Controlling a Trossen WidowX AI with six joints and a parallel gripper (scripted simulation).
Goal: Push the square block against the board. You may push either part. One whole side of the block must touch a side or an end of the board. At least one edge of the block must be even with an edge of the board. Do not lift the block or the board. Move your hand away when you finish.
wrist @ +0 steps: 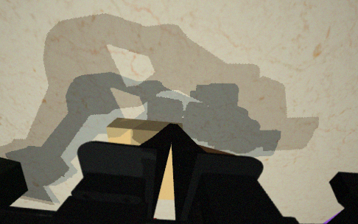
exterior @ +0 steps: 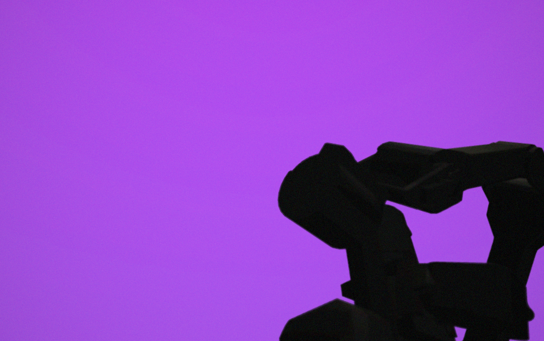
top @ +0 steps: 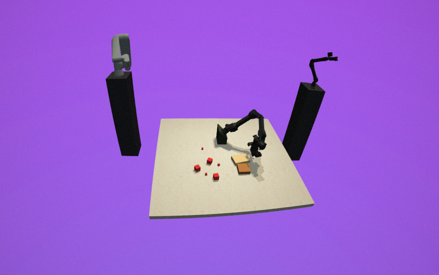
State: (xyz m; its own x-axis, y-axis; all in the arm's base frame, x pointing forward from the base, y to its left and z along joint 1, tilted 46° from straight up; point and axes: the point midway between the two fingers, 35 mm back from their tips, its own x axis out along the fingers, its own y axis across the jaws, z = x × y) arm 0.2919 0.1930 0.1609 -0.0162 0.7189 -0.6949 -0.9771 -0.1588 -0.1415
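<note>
The pale tan board lies 10 mm behind my gripper tip, 100 mm to the right of it and 40 mm below it. The rest, counted from my gripper tip: orange piece (120 mm ahead, 100 mm to the right, 40 mm below).
</note>
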